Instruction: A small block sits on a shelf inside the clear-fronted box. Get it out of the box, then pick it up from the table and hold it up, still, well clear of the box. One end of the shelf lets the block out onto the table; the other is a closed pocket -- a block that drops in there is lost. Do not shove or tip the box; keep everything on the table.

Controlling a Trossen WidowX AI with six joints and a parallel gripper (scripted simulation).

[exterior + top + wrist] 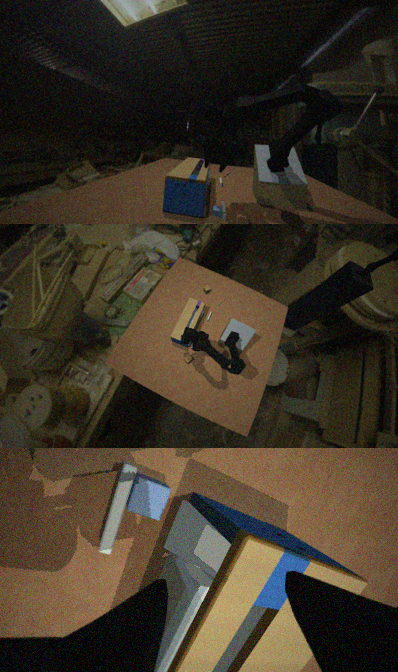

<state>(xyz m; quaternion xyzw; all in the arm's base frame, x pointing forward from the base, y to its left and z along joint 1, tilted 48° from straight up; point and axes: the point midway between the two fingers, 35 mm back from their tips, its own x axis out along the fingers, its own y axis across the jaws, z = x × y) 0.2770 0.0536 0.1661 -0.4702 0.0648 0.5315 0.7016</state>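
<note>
Right now the small blue block is 150 mm below my gripper tip and 30 mm behind it. From my gripper tip the other things lie so: box 170 mm to the right, 100 mm below, 50 mm ahead.
</note>
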